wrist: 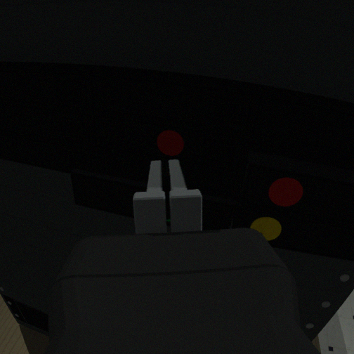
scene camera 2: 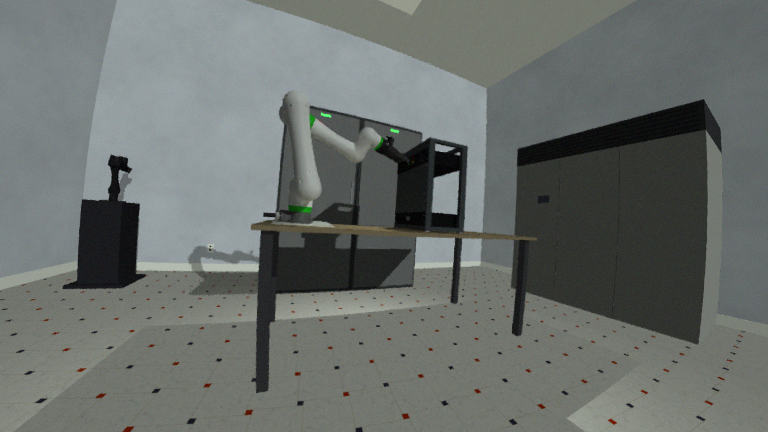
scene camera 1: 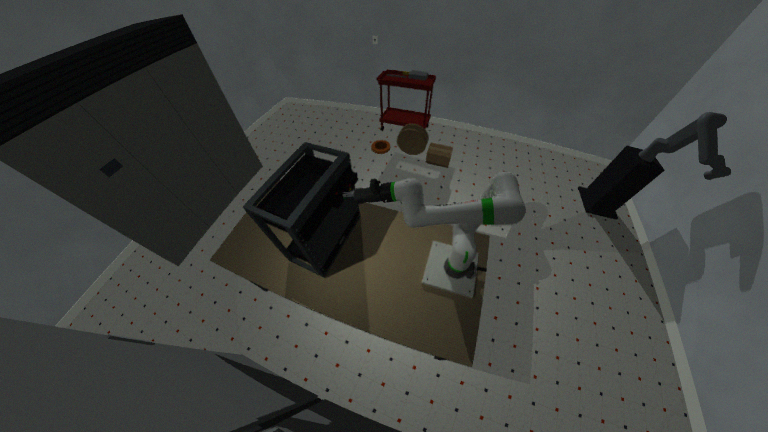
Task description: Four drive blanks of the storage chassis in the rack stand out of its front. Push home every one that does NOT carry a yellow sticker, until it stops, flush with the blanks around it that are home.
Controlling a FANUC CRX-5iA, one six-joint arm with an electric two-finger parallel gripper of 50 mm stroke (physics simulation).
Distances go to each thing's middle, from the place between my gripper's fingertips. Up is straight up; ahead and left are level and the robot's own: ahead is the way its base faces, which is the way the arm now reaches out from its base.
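Labels:
With my gripper 180 mm above the rack point(scene camera 1: 307, 203), I am also 40 mm to the right of it and 180 mm short of it.

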